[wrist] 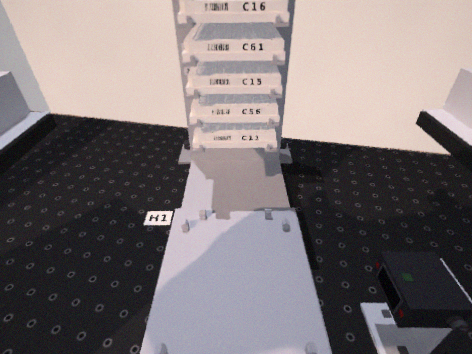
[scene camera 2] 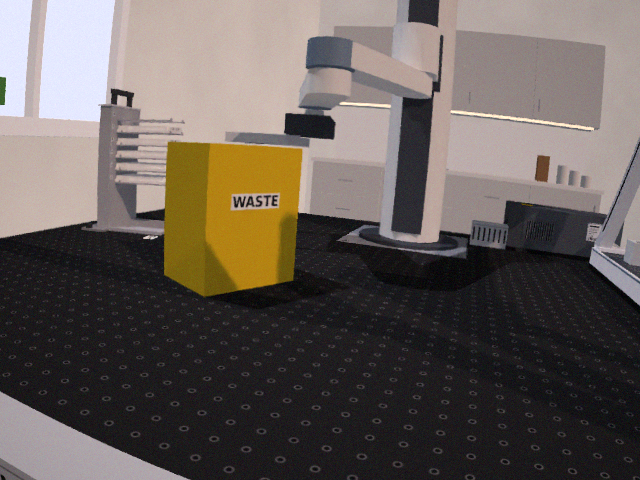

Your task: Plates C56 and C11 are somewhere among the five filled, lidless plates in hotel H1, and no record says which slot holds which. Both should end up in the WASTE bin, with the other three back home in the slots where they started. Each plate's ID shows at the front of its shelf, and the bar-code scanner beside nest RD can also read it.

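Where they show: gripper, fingertip midpoint: (wrist: 235, 98) (scene camera 2: 236, 137); arm's base, origin of the base link: (scene camera 2: 408, 244).
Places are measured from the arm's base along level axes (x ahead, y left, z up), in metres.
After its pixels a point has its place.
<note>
Hotel H1 (scene camera 2: 107, 170) {x 0.387, y -0.610, z 0.147 m} (wrist: 245, 180) {x 0.292, y -0.573, z 0.021 m} stands upright. In the wrist view its plates read, top to bottom, C16 (wrist: 232, 7) {x 0.290, y -0.499, z 0.242 m}, C61 (wrist: 232, 47) {x 0.290, y -0.499, z 0.215 m}, C15 (wrist: 232, 81) {x 0.290, y -0.498, z 0.187 m}, C56 (wrist: 232, 111) {x 0.291, y -0.498, z 0.159 m} and C11 (wrist: 232, 137) {x 0.291, y -0.498, z 0.131 m}; C11 is small and blurred. C16 is partly cut off by the view's top edge. My gripper (scene camera 2: 230, 137) {x 0.254, y -0.357, z 0.228 m} (wrist: 235, 98) {x 0.254, y -0.357, z 0.228 m} is open and empty, its fingers wide apart at both sides of the wrist view, facing the hotel from a distance. The yellow WASTE bin (scene camera 2: 250, 237) {x 0.581, y -0.150, z 0.087 m} stands in front of the hotel in the scene view; its inside is hidden there.
A pale flat nest (wrist: 240, 285) {x 0.256, y -0.377, z 0.073 m} with small corner pegs lies before the hotel, a black scanner (wrist: 425, 287) {x 0.133, y -0.390, z 0.095 m} beside it at right. An H1 label (wrist: 158, 218) {x 0.385, y -0.481, z 0.013 m} lies on the dark deck (scene camera 2: 361, 387) {x 0.788, y 0.063, z 0.013 m}. A dark grey box (scene camera 2: 558, 229) {x -0.035, y 0.379, z 0.083 m} stands right of the arm's column (scene camera 2: 434, 170) {x 0.055, y 0.050, z 0.191 m}.
</note>
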